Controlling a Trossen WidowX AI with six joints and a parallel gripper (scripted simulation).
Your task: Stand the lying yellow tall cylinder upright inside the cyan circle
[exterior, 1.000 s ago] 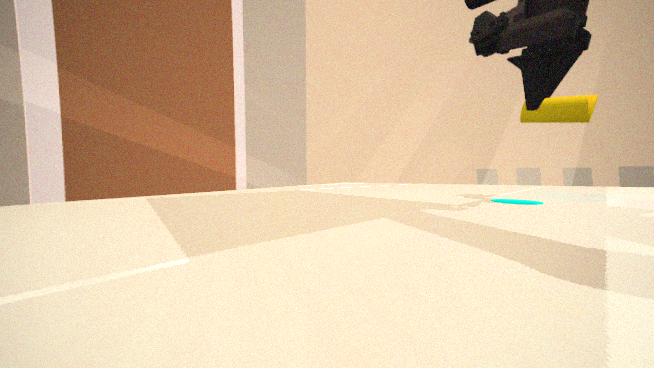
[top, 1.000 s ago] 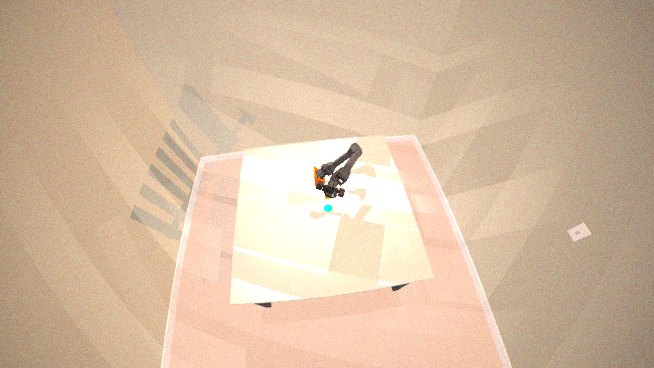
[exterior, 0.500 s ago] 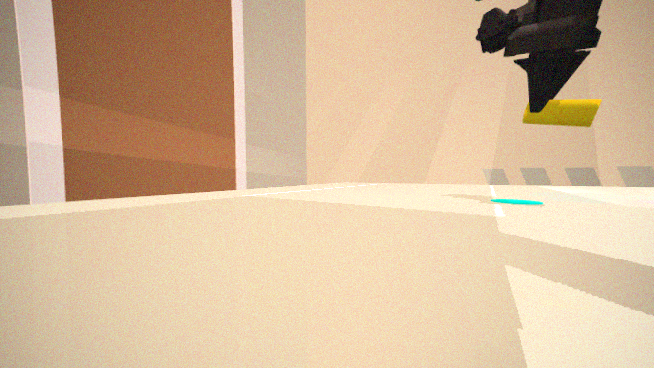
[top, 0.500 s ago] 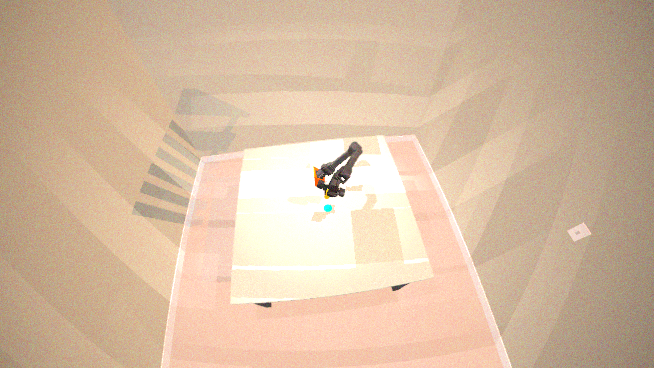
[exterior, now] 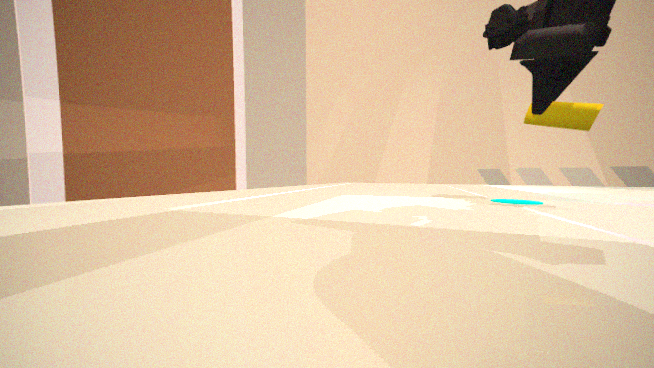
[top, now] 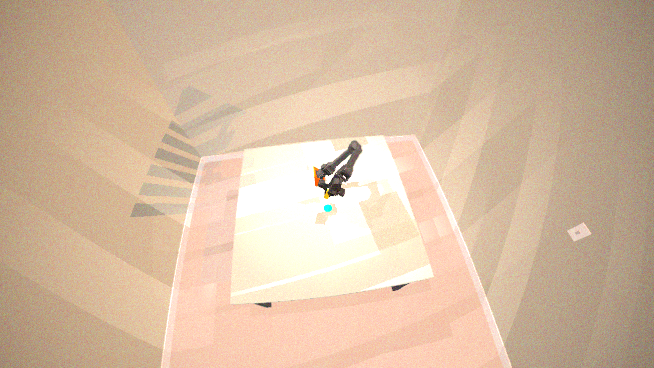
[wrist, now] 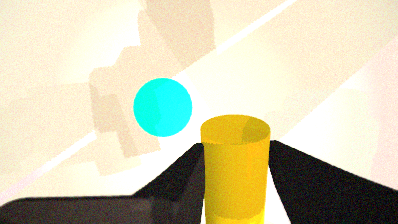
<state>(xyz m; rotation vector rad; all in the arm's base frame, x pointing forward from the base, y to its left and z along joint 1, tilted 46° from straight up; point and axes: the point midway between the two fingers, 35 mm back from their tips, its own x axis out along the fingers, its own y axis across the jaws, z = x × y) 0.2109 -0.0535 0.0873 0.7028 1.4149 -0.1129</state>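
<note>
Now: gripper tip 130 mm above the cyan circle and 20 mm short of it. The rest, counted from my gripper tip: yellow cylinder: 20 mm behind, 10 mm to the left, 10 mm below.
</note>
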